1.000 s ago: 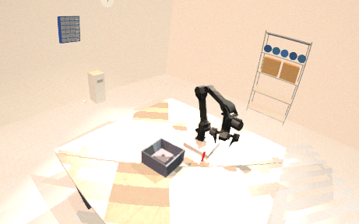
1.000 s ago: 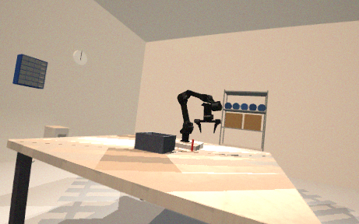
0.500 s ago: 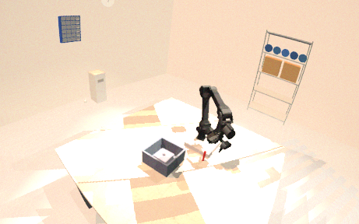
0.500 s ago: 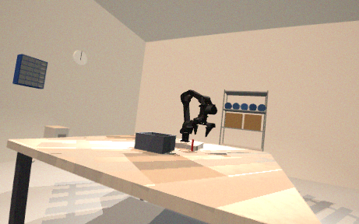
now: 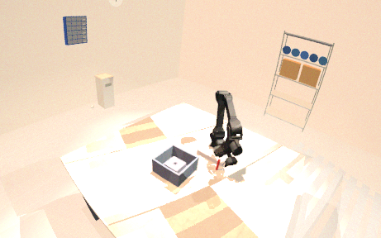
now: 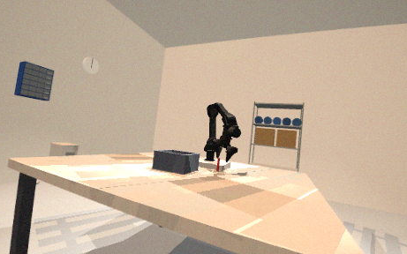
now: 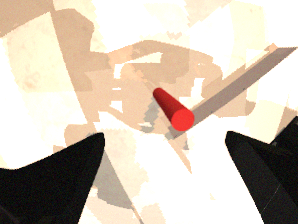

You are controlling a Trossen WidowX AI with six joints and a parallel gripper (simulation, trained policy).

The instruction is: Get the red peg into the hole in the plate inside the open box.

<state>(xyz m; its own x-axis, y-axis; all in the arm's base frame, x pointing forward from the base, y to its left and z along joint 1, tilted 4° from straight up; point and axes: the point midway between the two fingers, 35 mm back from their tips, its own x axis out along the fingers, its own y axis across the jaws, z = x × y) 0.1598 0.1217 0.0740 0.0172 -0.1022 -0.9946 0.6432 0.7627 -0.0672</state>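
The red peg is 3 cm below my gripper tip, 2 cm to the right of it and 1 cm ahead of it. Round my gripper tip: dark grey box (22 cm to the right, 17 cm ahead, 4 cm below).
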